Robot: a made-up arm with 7 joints. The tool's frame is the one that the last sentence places.
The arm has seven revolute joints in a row. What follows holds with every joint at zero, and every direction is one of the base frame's.
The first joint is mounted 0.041 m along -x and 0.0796 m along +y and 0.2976 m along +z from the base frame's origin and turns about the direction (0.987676, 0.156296, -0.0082).
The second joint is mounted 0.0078 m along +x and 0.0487 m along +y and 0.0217 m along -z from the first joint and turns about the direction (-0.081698, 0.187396, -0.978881).
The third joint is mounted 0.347 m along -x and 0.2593 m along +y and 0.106 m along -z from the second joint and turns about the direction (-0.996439, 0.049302, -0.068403).
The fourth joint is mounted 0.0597 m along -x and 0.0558 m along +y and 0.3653 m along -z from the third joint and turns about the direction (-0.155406, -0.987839, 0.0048).
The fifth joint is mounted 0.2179 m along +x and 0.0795 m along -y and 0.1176 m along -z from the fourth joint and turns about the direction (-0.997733, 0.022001, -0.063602).
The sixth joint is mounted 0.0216 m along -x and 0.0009 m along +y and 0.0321 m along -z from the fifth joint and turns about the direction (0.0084, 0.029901, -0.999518).
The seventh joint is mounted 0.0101 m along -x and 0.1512 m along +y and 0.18 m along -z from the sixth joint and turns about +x.
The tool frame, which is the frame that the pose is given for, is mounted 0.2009 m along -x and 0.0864 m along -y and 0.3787 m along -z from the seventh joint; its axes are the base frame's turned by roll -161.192, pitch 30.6 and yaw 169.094 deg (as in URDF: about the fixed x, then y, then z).
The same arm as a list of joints. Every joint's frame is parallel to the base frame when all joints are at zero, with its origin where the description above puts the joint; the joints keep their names.
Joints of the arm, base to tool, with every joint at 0 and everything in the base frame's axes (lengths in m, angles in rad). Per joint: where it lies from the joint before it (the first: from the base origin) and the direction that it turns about. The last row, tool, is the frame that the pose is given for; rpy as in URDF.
joint 1: axis 0.987676 0.156296 -0.0082 origin -0.0410 0.0796 0.2976
joint 2: axis -0.081698 0.187396 -0.978881 origin 0.0078 0.0487 -0.0217
joint 3: axis -0.996439 0.049302 -0.068403 origin -0.3470 0.2593 -0.1060
joint 4: axis -0.155406 -0.987839 0.0048 origin -0.0597 0.0558 -0.3653
joint 5: axis -0.997733 0.022001 -0.063602 origin 0.2179 -0.0795 -0.1176
joint 6: axis 0.0084 0.029901 -0.999518 origin -0.0216 0.0009 -0.0321
joint 7: axis +x origin -0.0101 0.1512 -0.1800
tool: origin -0.2009 -0.0864 -0.3787 rpy -2.8133 0.5341 2.9512

